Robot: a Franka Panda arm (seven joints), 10 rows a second.
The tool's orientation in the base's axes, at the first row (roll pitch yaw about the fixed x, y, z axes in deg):
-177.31 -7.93 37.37
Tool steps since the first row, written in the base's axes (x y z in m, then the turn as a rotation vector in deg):
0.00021 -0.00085 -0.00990 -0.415 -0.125 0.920
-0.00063 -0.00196 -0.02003 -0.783 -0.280 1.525
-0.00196 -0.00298 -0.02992 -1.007 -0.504 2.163
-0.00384 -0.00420 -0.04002 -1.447 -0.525 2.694
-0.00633 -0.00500 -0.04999 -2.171 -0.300 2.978
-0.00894 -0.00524 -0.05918 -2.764 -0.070 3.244
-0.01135 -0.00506 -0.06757 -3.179 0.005 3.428
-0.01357 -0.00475 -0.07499 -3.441 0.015 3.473
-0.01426 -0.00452 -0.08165 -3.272 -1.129 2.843
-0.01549 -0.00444 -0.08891 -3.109 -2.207 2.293
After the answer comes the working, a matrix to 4 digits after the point.
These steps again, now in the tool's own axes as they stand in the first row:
-0.00171 0.00126 0.00971 -0.275 -0.198 -0.959
-0.00444 0.00209 0.01953 -0.574 -0.328 -1.606
-0.00746 0.00255 0.02908 -0.797 -0.318 -2.283
-0.01107 0.00283 0.03877 -1.083 -0.595 -2.846
-0.01489 0.00240 0.04834 -1.478 -1.229 -3.158
-0.01835 0.00142 0.05719 -1.770 -1.786 -3.442
-0.02130 0.00020 0.06532 -2.026 -2.107 -3.648
-0.02388 -0.00106 0.07252 -2.220 -2.277 -3.713
-0.02521 -0.00135 0.07908 -2.862 -1.241 -3.214
-0.02713 -0.00183 0.08617 -3.458 -0.264 -2.787

The tool's axes in the first row as the columns of a matrix, in the base's axes (rounded; the answer above uses it unrounded):
0.7871 0.6114 0.0810
0.6012 -0.7899 0.1209
0.1380 -0.0465 -0.9893

